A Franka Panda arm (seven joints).
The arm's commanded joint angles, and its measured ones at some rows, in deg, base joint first. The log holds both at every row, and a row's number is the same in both.
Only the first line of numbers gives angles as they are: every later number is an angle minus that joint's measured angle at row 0.
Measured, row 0:
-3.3 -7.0 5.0 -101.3 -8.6 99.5 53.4
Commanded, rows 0 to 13:
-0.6 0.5 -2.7 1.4 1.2 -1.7 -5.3
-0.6 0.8 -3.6 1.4 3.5 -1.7 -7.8
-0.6 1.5 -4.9 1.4 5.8 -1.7 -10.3
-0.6 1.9 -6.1 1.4 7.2 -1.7 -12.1
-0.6 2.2 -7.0 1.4 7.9 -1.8 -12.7
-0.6 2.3 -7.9 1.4 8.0 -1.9 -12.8
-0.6 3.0 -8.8 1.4 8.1 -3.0 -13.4
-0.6 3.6 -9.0 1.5 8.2 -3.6 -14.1
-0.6 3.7 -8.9 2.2 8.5 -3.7 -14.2
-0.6 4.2 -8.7 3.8 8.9 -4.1 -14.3
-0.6 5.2 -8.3 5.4 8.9 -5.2 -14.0
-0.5 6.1 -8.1 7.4 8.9 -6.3 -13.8
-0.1 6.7 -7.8 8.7 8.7 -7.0 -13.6
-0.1 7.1 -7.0 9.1 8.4 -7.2 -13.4
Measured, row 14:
-0.3 4.4 -8.6 3.7 8.2 -3.6 -13.6
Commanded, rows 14 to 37:
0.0 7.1 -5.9 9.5 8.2 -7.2 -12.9
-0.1 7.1 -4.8 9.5 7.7 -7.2 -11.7
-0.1 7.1 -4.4 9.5 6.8 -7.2 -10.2
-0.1 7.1 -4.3 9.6 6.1 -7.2 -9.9
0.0 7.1 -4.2 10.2 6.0 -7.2 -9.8
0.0 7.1 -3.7 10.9 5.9 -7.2 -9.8
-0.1 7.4 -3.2 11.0 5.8 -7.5 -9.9
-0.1 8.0 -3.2 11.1 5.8 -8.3 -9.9
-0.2 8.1 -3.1 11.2 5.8 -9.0 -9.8
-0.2 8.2 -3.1 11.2 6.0 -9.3 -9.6
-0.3 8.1 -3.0 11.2 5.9 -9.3 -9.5
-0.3 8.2 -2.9 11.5 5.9 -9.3 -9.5
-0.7 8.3 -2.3 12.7 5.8 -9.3 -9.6
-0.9 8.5 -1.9 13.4 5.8 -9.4 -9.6
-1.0 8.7 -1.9 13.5 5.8 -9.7 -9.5
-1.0 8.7 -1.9 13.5 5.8 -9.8 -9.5
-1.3 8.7 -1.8 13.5 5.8 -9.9 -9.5
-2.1 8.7 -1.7 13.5 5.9 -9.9 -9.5
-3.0 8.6 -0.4 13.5 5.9 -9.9 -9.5
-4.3 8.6 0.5 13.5 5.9 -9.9 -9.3
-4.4 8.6 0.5 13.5 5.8 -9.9 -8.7
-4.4 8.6 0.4 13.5 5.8 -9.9 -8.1
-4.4 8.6 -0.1 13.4 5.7 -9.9 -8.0
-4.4 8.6 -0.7 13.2 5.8 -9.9 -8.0
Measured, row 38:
-3.3 7.9 -1.1 12.0 6.6 -8.2 -9.5
